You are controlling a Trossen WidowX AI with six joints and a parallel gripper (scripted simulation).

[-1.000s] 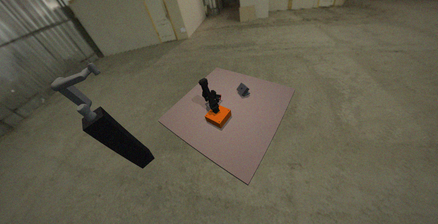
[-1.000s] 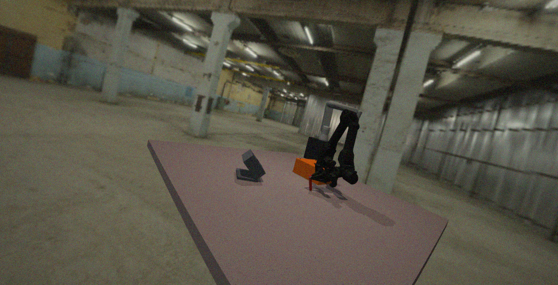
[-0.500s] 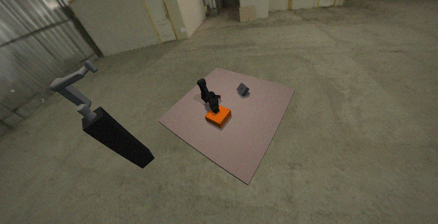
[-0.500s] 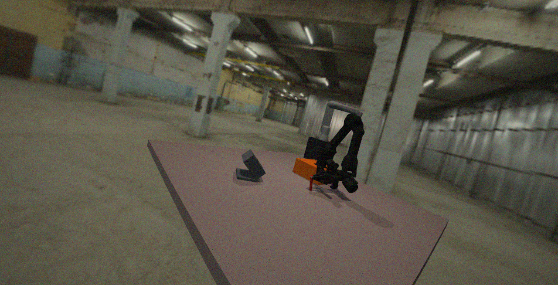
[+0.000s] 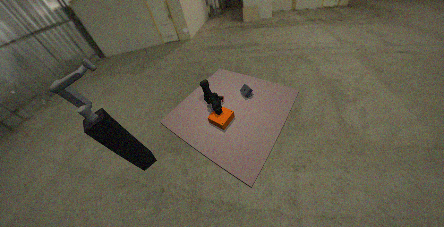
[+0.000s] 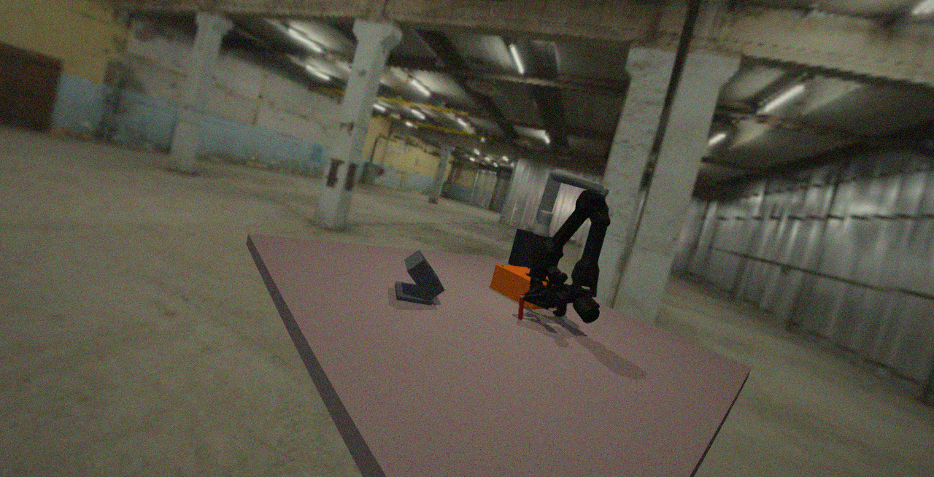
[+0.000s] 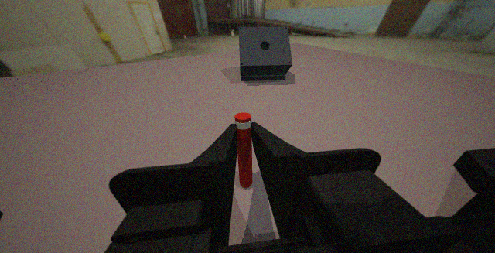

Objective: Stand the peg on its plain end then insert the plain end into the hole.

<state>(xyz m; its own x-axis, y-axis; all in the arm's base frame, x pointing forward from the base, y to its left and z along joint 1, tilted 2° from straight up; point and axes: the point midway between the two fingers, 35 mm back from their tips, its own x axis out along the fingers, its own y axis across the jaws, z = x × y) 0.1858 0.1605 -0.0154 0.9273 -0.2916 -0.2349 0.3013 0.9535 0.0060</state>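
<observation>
Right now my gripper tip is 1 cm above the red peg. The rest, counted from my gripper tip: flat foot: 28 cm ahead, 17 cm to the right, 6 cm below; then grey sloped panel: 26 cm ahead, 16 cm to the right.
</observation>
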